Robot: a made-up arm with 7 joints.
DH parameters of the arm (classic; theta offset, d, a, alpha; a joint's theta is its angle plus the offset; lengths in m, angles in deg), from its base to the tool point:
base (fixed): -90 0.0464 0.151 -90
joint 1: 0 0.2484 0.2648 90
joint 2: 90 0.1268 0.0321 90
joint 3: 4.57 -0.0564 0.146 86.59
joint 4: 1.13 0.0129 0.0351 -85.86
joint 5: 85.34 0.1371 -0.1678 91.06
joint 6: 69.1 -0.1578 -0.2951 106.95
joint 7: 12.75 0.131 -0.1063 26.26
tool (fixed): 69.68 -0.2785 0 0
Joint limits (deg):
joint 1: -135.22..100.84
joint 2: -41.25..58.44
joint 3: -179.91..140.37
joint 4: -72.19..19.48
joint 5: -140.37..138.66
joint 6: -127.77..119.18
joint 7: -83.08..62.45
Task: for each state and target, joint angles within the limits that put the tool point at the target. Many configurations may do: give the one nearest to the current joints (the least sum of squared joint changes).
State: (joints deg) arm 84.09 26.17 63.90 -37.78 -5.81 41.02 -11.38
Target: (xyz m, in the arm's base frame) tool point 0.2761 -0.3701 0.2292
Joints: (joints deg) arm 79.82 32.23 78.92 -11.96 12.41 29.58 -15.10
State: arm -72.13 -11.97 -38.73 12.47 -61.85 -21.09 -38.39
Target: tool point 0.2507 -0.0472 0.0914
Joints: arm -61.80 -28.66 -38.87 11.87 -75.45 -2.83 -48.85
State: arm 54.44 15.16 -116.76 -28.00 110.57 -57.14 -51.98
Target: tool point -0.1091 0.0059 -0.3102
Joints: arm 41.63 15.45 -132.84 -34.31 100.22 -47.15 -61.23
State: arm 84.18 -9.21 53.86 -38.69 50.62 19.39 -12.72
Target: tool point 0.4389 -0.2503 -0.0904
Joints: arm 100.84 -38.65 54.71 -52.55 47.99 53.77 -23.40
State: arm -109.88 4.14 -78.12 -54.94 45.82 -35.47 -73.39
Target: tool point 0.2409 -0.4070 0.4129
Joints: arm -129.25 0.98 -64.40 -36.81 47.12 -47.50 -79.51
